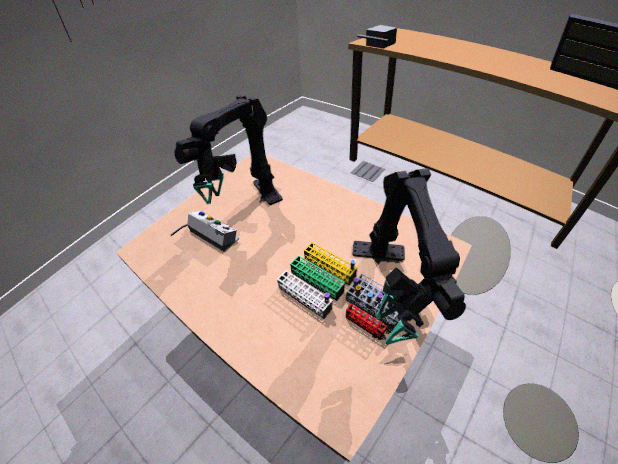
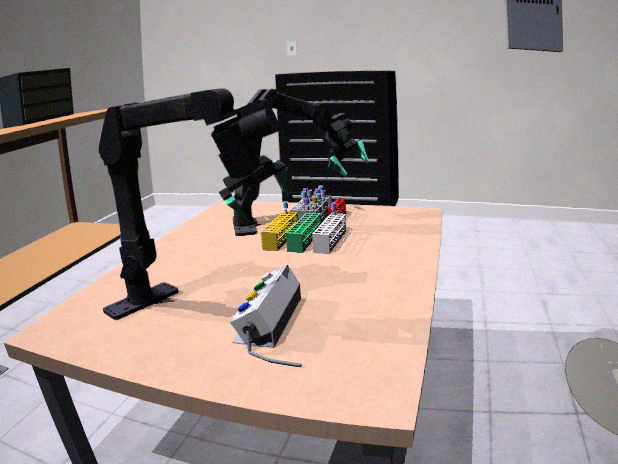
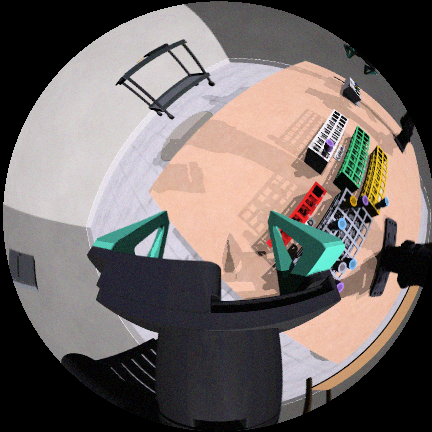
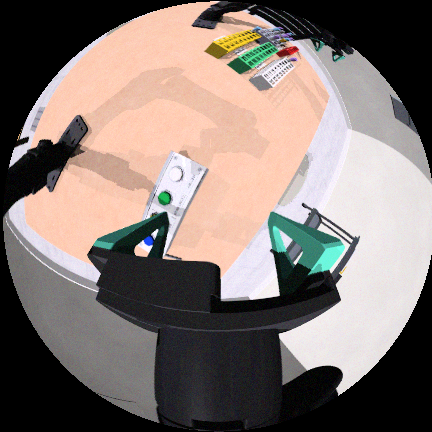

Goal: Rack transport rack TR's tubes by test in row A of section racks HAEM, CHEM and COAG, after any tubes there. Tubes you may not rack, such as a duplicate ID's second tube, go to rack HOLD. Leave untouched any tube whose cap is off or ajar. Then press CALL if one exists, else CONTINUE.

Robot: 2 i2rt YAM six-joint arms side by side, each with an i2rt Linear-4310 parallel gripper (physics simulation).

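Frame: origin at the left arm's base, x left, y ahead, z down, level; metres.
Where they show: left gripper, fingertip midpoint: [image 1: 381, 330] [image 2: 357, 169] [image 3: 218, 215]; right gripper, fingertip midpoint: [image 1: 213, 199] [image 2: 268, 209] [image 4: 218, 216]; left arm's base, origin of the base link: [image 1: 378, 251] [image 2: 244, 226] [image 3: 385, 258]; right arm's base, origin of the base link: [image 1: 267, 190] [image 2: 141, 301] [image 4: 60, 154].
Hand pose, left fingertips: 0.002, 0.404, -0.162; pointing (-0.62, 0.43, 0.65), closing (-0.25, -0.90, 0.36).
Things, the pixels of their centre, and the offset from my left fingertips, as dx, dy, dz. "pt": a spot on its surface instead.
- grey transport rack, body centre: [image 3: 330, 248] [image 1: 378, 301] [image 2: 311, 210] +0.002, -0.168, +0.133
- white rack, body centre: [image 3: 329, 136] [image 2: 330, 232] [image 1: 304, 293] [image 4: 273, 70] -0.245, -0.164, +0.133
- purple-capped tube, body centre: [image 3: 323, 154] [image 1: 326, 301] -0.164, -0.131, +0.110
- yellow rack, body centre: [image 3: 375, 178] [image 2: 280, 230] [image 4: 235, 40] [image 1: 330, 263] -0.176, -0.302, +0.133
- light-blue-capped tube, body centre: [image 3: 375, 205] [image 2: 286, 215] [image 1: 352, 268] -0.096, -0.271, +0.110
- green rack, body centre: [image 3: 355, 156] [image 2: 304, 231] [image 4: 255, 54] [image 1: 317, 277] -0.213, -0.235, +0.133
- small red rack, body centre: [image 3: 296, 218] [image 1: 365, 321] [image 2: 337, 211] [image 4: 287, 50] -0.036, -0.087, +0.133
- button box, body centre: [image 2: 267, 302] [image 4: 168, 207] [image 1: 211, 227] -0.677, -0.404, +0.120
- white button, body centre: [image 4: 175, 173] -0.599, -0.394, +0.098
- green button, body centre: [image 4: 164, 197] -0.645, -0.414, +0.098
- blue button, body centre: [image 4: 148, 239] -0.736, -0.455, +0.098
- yellow button, body centre: [image 2: 252, 297] -0.690, -0.435, +0.098
- cable, surface spot: [image 2: 275, 360] pt -0.851, -0.415, +0.155
The grey transport rack [image 2: 301, 206] [image 3: 357, 218] holds several tubes with purple, light blue, orange and grey caps; labels and cap seating are too small to judge. The white rack [image 2: 321, 243] holds a purple-capped tube [image 1: 326, 296] [image 3: 329, 143]. The yellow rack [image 2: 271, 240] holds a light-blue-capped tube [image 1: 352, 263] [image 2: 285, 204]. The green rack [image 2: 295, 241] shows no tube. The small red rack [image 1: 365, 322] lies beside the transport rack. My left gripper [image 1: 383, 330] [image 2: 357, 168] [image 3: 218, 215] is open above the transport and red racks' end. My right gripper [image 1: 213, 198] [image 4: 218, 216] is open above the button box [image 1: 212, 232] [image 2: 280, 306] [image 4: 187, 200].
The box carries a white button [image 4: 175, 173], a green button [image 4: 164, 198], a blue button [image 4: 148, 241] and a yellow button [image 2: 251, 296]. A cable [image 2: 275, 360] runs from its end. The left arm's base [image 1: 362, 249] stands close to the racks.
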